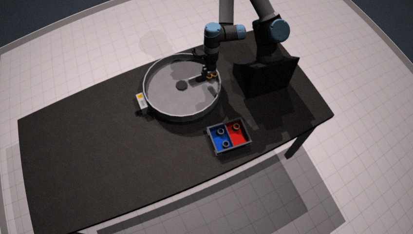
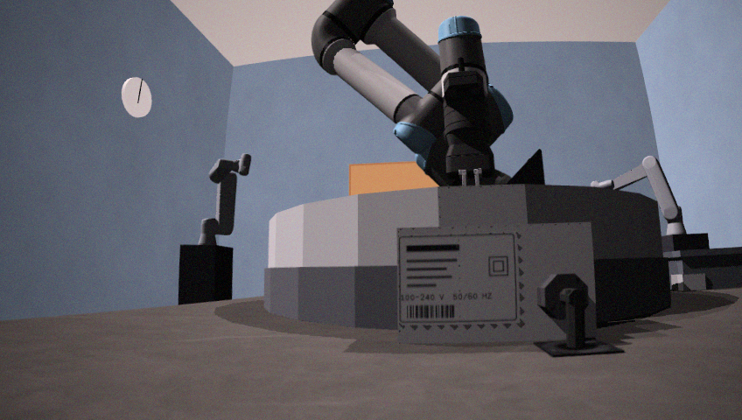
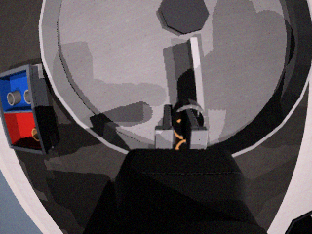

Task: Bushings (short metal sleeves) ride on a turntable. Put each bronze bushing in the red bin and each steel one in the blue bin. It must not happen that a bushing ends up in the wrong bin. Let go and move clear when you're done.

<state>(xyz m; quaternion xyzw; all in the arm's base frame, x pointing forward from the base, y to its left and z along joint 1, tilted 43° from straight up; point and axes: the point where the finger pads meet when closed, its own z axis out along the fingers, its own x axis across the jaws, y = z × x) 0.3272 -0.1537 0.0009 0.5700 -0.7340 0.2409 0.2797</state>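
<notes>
My gripper is now 33 cm to the right of the red bin, 11 cm above it and 5 cm short of it. From my hand the other things lie so: grey turntable (12 cm ahead, 9 cm below, 4 cm to the right).
</notes>
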